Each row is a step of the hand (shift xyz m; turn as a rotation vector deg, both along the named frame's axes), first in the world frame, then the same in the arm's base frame.
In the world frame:
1: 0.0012 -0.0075 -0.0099 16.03 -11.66 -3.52
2: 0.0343 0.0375 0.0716 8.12 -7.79 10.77
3: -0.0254 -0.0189 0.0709 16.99 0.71 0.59
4: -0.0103 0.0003 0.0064 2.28 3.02 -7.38
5: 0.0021 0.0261 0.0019 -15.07 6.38 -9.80
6: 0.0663 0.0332 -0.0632 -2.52 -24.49 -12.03
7: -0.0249 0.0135 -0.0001 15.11 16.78 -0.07
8: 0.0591 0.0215 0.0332 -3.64 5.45 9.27
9: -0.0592 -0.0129 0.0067 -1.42 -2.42 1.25
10: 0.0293 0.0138 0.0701 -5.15 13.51 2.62
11: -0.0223 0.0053 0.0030 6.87 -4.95 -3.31
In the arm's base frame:
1: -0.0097 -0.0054 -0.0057 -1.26 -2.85 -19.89
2: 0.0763 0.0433 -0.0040 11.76 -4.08 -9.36
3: 0.0662 -0.0337 0.0226 3.09 8.26 -14.55
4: 0.0048 -0.0049 0.0100 -6.93 4.28 -1.55
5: 0.0025 0.0240 0.0103 -11.84 -0.38 14.95
6: -0.0524 0.0643 -0.0511 -12.54 -21.98 -10.51
7: -0.0036 0.0008 0.0281 2.33 21.75 -5.62
8: 0.0418 0.0433 -0.0380 8.69 2.49 6.86
9: -0.0022 -0.0387 0.0470 1.00 -2.89 0.30
10: 0.0738 0.0201 -0.0107 1.98 9.48 11.05
11: -0.0002 -0.0056 0.0224 -2.32 -1.04 -8.73

